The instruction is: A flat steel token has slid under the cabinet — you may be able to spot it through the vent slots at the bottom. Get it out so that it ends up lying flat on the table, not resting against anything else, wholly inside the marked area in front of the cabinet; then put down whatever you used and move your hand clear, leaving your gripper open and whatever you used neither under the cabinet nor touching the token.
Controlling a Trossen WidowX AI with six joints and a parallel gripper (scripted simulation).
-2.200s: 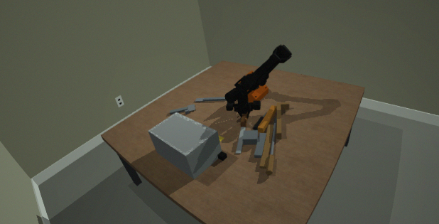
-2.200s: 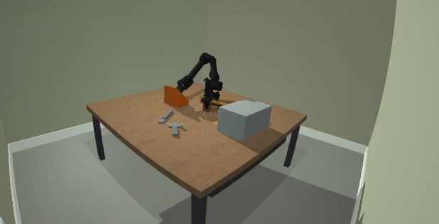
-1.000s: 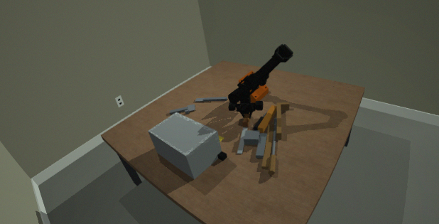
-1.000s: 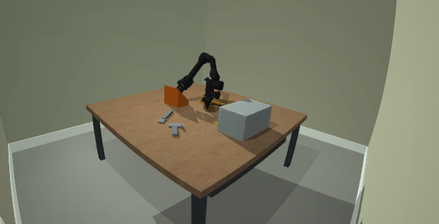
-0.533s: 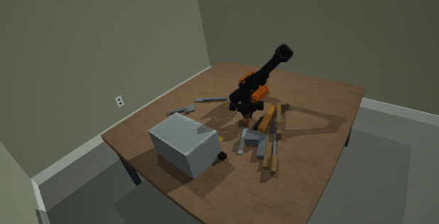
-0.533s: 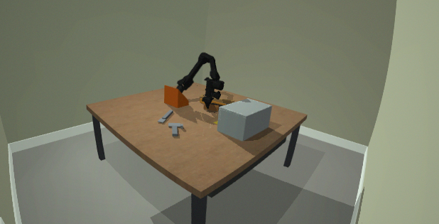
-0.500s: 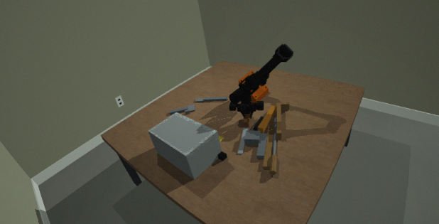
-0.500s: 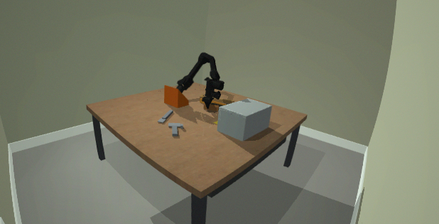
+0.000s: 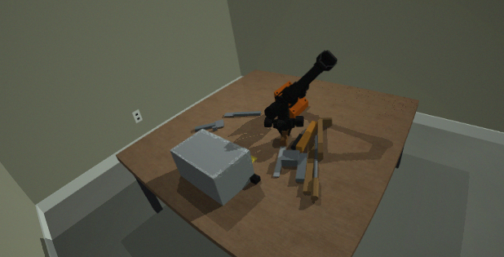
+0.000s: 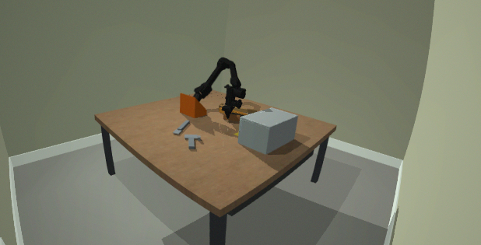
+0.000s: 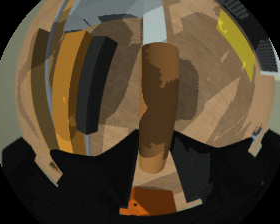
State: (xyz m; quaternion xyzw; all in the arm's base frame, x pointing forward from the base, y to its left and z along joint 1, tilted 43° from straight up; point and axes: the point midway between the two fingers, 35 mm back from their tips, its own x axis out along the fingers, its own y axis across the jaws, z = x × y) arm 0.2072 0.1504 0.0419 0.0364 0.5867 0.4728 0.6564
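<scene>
Right now my gripper tip is 60 mm past the orange bar and 90 mm to the right of it. From my gripper tip the other things lie so: grey block (120 mm ahead, 140 mm to the left, 10 mm above); then wooden stick (100 mm ahead, 230 mm to the left); then grey t-piece (160 mm ahead, 410 mm to the right).
</scene>
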